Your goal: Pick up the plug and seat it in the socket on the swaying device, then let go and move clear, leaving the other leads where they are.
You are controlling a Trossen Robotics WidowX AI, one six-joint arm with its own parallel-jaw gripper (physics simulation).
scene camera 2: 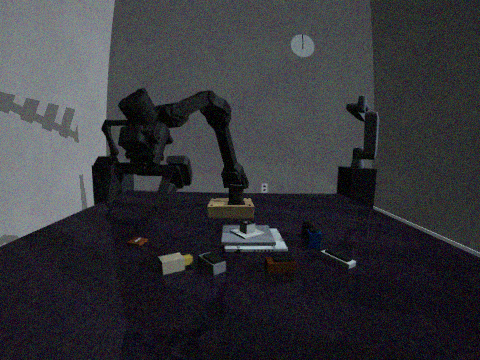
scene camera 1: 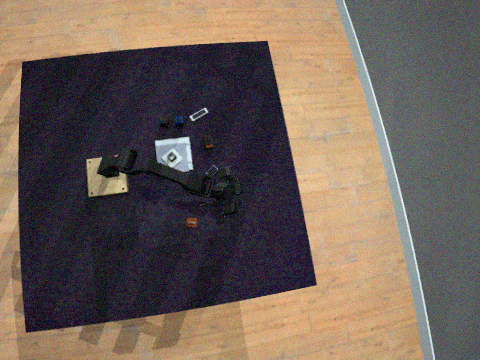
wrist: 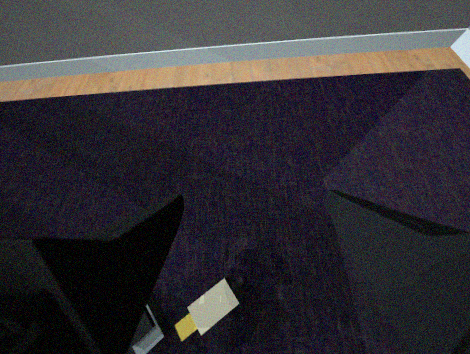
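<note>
The plug, a cream block with a yellow tip, lies on the dark mat; the arm hides it in scene camera 1. My gripper is open and empty, raised above the mat. In the wrist view the plug shows low in the gap between the fingers, nearer the left finger and apart from both. The device is a grey slab on a white base. A small grey socket stands on a white square plate on the slab.
A grey connector lies beside the plug. An orange-brown block, a blue block, a black block and a white-framed piece lie around the device. A flat orange piece lies apart.
</note>
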